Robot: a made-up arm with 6 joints.
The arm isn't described. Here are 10 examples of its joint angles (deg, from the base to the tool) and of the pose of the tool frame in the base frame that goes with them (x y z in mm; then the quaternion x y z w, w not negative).
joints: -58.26 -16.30 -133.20 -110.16 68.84 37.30
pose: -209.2 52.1 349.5 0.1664 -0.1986 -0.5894 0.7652
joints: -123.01 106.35 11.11 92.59 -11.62 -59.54
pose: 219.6 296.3 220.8 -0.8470 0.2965 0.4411 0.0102
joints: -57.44 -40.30 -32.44 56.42 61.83 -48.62
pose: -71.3 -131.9 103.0 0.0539 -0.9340 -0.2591 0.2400
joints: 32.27 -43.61 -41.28 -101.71 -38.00 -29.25
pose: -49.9 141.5 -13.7 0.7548 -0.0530 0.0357 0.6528
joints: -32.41 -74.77 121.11 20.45 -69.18 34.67
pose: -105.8 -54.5 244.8 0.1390 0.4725 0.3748 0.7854
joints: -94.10 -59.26 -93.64 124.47 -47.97 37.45
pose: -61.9 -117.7 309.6 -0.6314 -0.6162 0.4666 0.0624
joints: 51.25 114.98 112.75 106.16 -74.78 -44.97
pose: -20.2 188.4 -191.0 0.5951 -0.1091 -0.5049 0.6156
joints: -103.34 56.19 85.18 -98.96 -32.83 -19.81
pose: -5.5 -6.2 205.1 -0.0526 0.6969 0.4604 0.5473
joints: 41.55 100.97 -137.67 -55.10 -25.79 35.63
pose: -60.4 47.7 95.6 0.8992 0.1946 0.0978 0.3795
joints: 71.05 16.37 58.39 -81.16 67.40 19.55
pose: -42.7 35.7 33.4 0.6802 0.7272 -0.0875 0.0282
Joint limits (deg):
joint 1: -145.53..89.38
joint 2: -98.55..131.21
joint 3: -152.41..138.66
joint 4: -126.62..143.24
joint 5: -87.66..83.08
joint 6: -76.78..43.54
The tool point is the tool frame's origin. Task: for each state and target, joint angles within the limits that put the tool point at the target. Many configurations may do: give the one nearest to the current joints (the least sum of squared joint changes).
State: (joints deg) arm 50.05 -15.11 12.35 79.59 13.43 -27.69
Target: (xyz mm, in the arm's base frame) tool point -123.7 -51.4 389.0
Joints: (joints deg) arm 58.41 -26.35 -1.04 90.50 4.71 -65.37
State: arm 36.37 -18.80 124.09 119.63 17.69 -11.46
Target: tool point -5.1 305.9 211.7
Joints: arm 39.66 1.56 97.05 130.19 13.62 -45.43
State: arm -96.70 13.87 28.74 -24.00 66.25 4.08
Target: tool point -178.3 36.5 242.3
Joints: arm -100.08 25.18 15.97 -15.18 61.19 8.33
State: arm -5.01 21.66 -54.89 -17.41 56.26 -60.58
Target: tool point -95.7 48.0 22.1
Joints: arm -16.40 17.96 -38.17 -34.77 59.14 -31.43
